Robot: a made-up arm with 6 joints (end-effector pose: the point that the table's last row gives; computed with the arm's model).
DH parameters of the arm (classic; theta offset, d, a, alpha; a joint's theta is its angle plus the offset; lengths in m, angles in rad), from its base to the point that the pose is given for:
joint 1: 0 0.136 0 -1.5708
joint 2: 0.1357 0 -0.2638 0
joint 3: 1.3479 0 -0.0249 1.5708
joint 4: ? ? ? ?
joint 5: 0 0 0.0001 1.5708
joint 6: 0 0.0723 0 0
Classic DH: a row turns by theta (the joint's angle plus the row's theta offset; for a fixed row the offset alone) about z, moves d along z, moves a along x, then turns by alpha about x.
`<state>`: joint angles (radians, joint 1 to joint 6).
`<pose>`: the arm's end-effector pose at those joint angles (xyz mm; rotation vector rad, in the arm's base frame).
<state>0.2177 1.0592 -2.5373 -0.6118 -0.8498 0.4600</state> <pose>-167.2 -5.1 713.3 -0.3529 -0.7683 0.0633</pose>
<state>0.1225 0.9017 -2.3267 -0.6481 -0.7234 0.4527</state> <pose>-179.4 7.0 704.2 -0.3477 -0.5815 -0.0573</pose>
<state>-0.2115 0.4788 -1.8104 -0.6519 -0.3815 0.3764</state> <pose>-200.1 59.6 641.9 -0.2272 -0.1607 -0.4664</pose>
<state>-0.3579 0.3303 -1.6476 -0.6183 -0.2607 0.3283</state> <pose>-199.1 85.9 609.9 -0.1544 -0.0420 -0.6340</pose>
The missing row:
joint 4: 0 0.2837 0 -1.5708
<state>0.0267 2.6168 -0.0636 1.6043 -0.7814 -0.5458</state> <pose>-1.5 -50.9 8.4 -0.7513 -2.2707 1.4347</pose>
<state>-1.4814 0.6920 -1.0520 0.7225 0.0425 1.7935</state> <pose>13.9 -132.0 504.5 1.1073 -0.4762 0.9285</pose>
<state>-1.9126 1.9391 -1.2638 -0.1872 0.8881 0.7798</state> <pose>-138.7 -358.8 159.2 -3.0058 -0.8654 0.2787</pose>
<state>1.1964 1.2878 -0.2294 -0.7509 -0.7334 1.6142</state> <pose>43.0 199.6 152.3 -0.6204 2.3799 1.7185</pose>
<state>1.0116 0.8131 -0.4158 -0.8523 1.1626 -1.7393</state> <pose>115.6 90.4 237.2 2.7270 -0.1008 1.1187</pose>
